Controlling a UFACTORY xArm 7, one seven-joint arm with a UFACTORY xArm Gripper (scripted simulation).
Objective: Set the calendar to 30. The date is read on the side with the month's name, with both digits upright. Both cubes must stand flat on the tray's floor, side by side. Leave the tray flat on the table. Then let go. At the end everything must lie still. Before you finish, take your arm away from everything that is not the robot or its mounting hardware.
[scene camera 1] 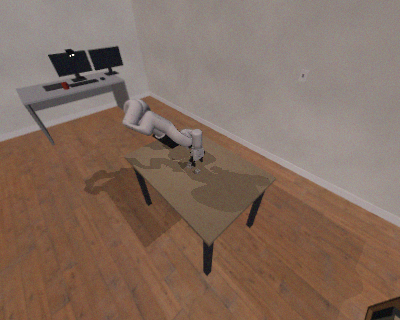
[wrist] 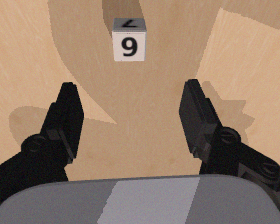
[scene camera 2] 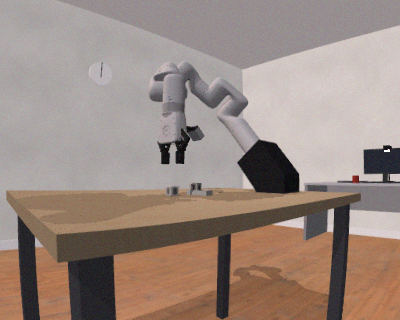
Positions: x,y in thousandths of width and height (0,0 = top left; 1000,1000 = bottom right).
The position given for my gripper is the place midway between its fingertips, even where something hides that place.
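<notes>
My gripper (scene camera 2: 431,511), (wrist: 470,435): visible.
</notes>
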